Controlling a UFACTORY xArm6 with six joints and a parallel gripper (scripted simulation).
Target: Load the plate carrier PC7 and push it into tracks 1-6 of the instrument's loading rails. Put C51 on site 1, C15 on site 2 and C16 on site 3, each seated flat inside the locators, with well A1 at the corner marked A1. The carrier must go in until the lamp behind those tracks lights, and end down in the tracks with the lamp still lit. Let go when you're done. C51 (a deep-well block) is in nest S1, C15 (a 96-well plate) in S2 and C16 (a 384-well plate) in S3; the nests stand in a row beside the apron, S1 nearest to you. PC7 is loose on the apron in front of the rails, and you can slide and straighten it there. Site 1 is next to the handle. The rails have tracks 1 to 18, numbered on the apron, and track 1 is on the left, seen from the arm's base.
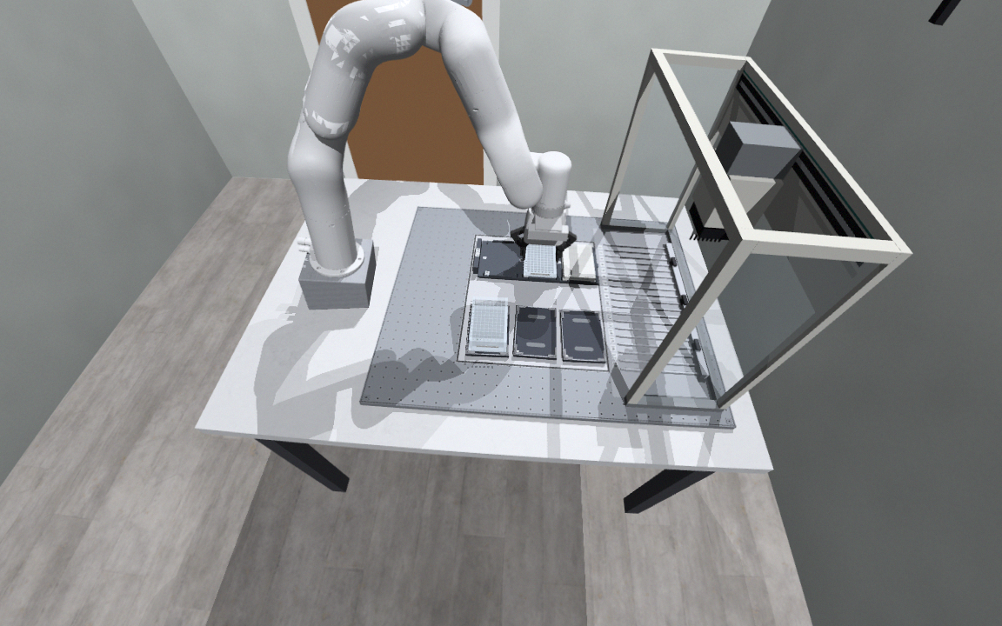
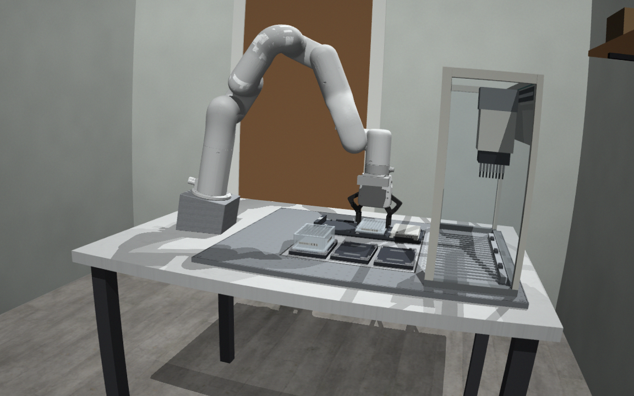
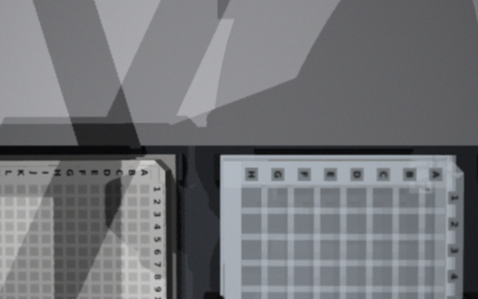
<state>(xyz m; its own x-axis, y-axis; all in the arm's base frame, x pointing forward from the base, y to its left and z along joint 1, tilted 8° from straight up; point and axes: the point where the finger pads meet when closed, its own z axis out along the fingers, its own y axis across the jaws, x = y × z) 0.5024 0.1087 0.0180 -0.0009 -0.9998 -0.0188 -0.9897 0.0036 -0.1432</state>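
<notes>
Right now the dark carrier PC7 is 10 mm behind my hand and 20 mm below it. Also, from my hand: front post: 200 mm ahead, 390 mm to the right, 210 mm above; nest S3: 100 mm ahead, 230 mm to the right, 30 mm below; nest S2: 10 mm behind, 230 mm to the right, 30 mm below.
</notes>
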